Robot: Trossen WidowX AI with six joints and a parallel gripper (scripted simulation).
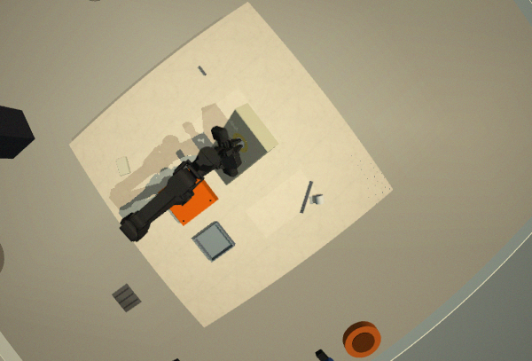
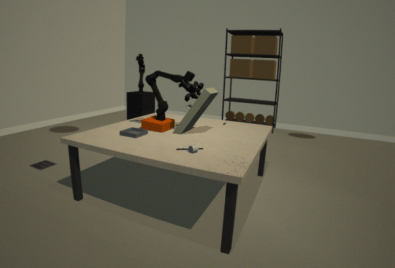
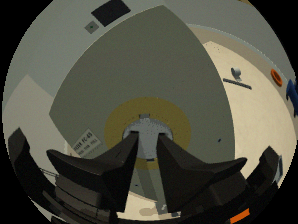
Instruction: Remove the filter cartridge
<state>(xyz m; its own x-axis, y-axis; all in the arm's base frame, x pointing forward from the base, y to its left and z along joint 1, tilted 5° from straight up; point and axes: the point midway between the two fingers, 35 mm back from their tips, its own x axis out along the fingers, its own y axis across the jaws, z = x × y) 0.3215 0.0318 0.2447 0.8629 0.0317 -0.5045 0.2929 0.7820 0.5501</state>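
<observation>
The white filter cartridge is 1 cm ahead of my gripper tip and 1 cm below it. Round my gripper tip: grey tray 41 cm behind, 31 cm to the right, 27 cm below; small pale block 62 cm behind, 29 cm to the left, 27 cm below.
</observation>
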